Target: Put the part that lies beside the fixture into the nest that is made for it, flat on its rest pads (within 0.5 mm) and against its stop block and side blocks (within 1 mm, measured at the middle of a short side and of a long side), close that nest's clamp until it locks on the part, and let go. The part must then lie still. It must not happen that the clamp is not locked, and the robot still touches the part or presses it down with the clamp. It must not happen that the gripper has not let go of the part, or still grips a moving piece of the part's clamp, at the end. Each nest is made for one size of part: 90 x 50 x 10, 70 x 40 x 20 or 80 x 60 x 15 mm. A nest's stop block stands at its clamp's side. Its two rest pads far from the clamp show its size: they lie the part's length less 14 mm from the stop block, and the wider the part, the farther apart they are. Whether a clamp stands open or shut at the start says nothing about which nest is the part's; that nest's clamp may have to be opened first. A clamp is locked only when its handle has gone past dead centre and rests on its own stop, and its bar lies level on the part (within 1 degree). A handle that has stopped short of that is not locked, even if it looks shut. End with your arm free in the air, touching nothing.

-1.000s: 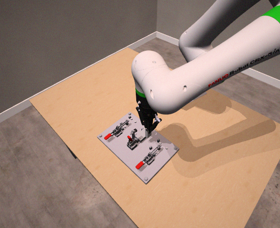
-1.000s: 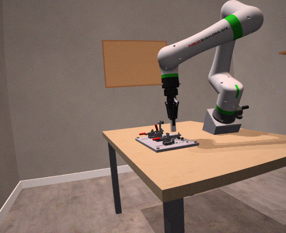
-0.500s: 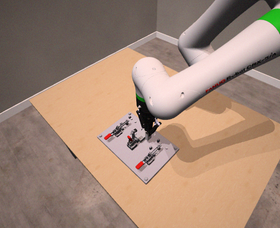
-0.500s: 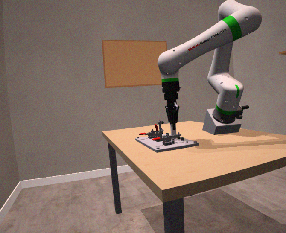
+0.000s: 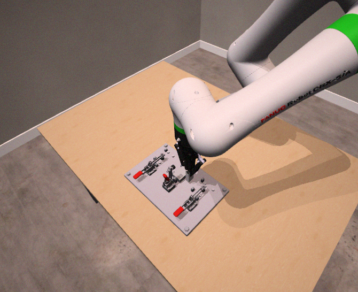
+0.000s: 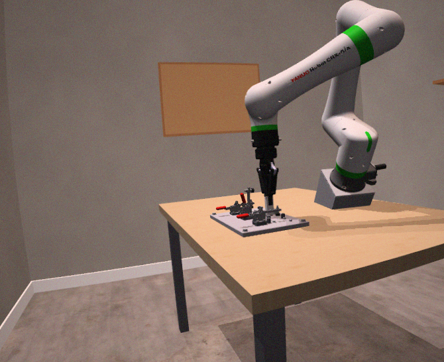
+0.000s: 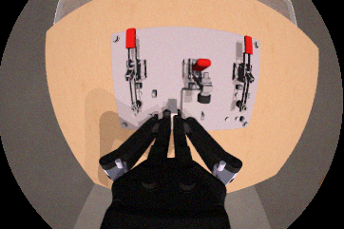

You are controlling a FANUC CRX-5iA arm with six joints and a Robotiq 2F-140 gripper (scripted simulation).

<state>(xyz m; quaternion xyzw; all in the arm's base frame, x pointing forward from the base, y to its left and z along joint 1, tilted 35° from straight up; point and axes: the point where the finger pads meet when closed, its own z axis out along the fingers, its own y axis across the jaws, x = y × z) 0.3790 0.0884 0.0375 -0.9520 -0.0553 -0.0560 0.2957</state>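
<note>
My gripper is now 4 cm to the left of the grey part, 3 cm above it and 1 cm short of it. Also, from my hand: grey fixture plate 5 cm below, 5 cm ahead, 3 cm to the right; then clamp 8 cm to the left, 6 cm ahead, 1 cm below.
</note>
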